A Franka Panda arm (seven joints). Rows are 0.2 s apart.
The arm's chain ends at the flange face. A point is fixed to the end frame.
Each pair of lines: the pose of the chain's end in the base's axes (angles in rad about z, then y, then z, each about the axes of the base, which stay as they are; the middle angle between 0 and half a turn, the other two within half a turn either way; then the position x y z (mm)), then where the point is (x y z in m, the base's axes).
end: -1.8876 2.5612 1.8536 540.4 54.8 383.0
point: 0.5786 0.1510 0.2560
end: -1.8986 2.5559 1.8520 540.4 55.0 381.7
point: 0.5784 0.1524 0.2556
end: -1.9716 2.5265 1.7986 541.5 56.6 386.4
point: 0.5829 0.1590 0.2654
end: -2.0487 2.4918 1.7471 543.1 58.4 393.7
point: 0.5878 0.1664 0.2789
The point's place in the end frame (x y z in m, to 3 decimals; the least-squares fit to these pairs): 0.060 0.021 0.151
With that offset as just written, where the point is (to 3 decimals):
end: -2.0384 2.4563 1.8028 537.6 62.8 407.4
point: 0.575 0.177 0.296
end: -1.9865 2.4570 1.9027 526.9 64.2 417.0
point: 0.554 0.179 0.303
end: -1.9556 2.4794 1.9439 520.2 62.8 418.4
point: 0.545 0.175 0.301
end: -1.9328 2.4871 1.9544 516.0 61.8 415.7
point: 0.540 0.172 0.297
